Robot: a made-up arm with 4 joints. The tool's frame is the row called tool.
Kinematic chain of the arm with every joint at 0, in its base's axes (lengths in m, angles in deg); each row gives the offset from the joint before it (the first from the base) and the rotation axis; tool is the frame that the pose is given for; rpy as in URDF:
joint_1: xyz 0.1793 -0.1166 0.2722 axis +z
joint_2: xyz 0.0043 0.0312 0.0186 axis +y
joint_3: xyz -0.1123 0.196 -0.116 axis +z
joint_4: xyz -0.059 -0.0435 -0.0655 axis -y
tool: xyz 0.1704 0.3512 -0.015 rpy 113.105 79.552 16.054
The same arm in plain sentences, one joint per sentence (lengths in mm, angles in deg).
The arm has four revolute joints in a row. What follows holds with every joint at zero, and every direction is one of the base frame's. Joint 1 is mounted 179.3 mm along +x and 116.6 mm along -y and 272.2 mm along +z from the base frame's origin and turns about +z. Joint 2 is mounted 4.3 mm along +x and 31.2 mm along +y and 18.6 mm along +z from joint 1 and turns about +y. Joint 3 is mounted 112.3 mm along -x and 196.0 mm along +y and 116.0 mm along -z from joint 2 and turns about +z. Joint 4 is mounted 59.0 mm along -x and 43.5 mm along -y and 65.5 mm along -z from joint 3 and turns about -y. The tool frame, which is the frame that the pose is given for, is mounted 170.4 mm along +x and 351.2 mm along +y and 15.0 mm along -z from joint 4; its axes are the base frame's turned by roll 113.11, pitch 79.55 and yaw 16.05 deg (as in URDF: about the fixed x, then y, then z).
